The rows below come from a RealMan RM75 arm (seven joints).
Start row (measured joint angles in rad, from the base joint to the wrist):
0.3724, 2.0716, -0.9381, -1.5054, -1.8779, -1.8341, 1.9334
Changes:
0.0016, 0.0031, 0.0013, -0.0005, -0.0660, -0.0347, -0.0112
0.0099, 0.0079, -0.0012, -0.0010, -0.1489, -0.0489, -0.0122
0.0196, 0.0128, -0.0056, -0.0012, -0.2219, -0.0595, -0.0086
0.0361, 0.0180, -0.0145, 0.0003, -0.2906, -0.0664, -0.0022
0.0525, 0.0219, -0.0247, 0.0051, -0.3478, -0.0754, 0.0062
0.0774, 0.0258, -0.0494, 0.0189, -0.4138, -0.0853, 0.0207
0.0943, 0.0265, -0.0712, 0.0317, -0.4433, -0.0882, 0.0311
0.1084, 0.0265, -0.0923, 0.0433, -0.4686, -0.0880, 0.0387
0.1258, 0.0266, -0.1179, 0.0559, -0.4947, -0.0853, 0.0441
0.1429, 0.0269, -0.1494, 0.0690, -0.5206, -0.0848, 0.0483
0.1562, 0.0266, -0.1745, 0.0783, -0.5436, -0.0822, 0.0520
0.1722, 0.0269, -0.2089, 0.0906, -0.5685, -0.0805, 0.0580
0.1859, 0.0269, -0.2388, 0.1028, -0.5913, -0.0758, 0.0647
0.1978, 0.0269, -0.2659, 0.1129, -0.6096, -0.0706, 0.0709
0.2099, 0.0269, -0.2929, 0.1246, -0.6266, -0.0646, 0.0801
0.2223, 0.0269, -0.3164, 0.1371, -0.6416, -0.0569, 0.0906
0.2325, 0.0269, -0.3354, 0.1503, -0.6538, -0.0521, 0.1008
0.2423, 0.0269, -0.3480, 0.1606, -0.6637, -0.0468, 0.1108
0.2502, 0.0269, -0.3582, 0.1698, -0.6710, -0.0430, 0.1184
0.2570, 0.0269, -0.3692, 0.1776, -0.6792, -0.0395, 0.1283
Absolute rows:
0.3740, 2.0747, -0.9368, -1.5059, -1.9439, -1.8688, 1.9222
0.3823, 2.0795, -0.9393, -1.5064, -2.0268, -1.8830, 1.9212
0.3920, 2.0844, -0.9437, -1.5066, -2.0998, -1.8936, 1.9248
0.4085, 2.0896, -0.9526, -1.5051, -2.1685, -1.9005, 1.9312
0.4249, 2.0935, -0.9628, -1.5003, -2.2257, -1.9095, 1.9396
0.4498, 2.0974, -0.9875, -1.4865, -2.2917, -1.9194, 1.9541
0.4667, 2.0981, -1.0093, -1.4737, -2.3212, -1.9223, 1.9645
0.4808, 2.0981, -1.0304, -1.4621, -2.3465, -1.9221, 1.9721
0.4982, 2.0982, -1.0560, -1.4495, -2.3726, -1.9194, 1.9775
0.5153, 2.0985, -1.0875, -1.4364, -2.3985, -1.9189, 1.9817
0.5286, 2.0982, -1.1126, -1.4271, -2.4215, -1.9163, 1.9854
0.5446, 2.0985, -1.1470, -1.4148, -2.4464, -1.9146, 1.9914
0.5583, 2.0985, -1.1769, -1.4026, -2.4692, -1.9099, 1.9981
0.5702, 2.0985, -1.2040, -1.3925, -2.4875, -1.9047, 2.0043
0.5823, 2.0985, -1.2310, -1.3808, -2.5045, -1.8987, 2.0135
0.5947, 2.0985, -1.2545, -1.3683, -2.5195, -1.8910, 2.0240
0.6049, 2.0985, -1.2735, -1.3551, -2.5317, -1.8862, 2.0342
0.6147, 2.0985, -1.2861, -1.3448, -2.5416, -1.8809, 2.0442
0.6226, 2.0985, -1.2963, -1.3356, -2.5489, -1.8771, 2.0518
0.6294, 2.0985, -1.3073, -1.3278, -2.5571, -1.8736, 2.0617

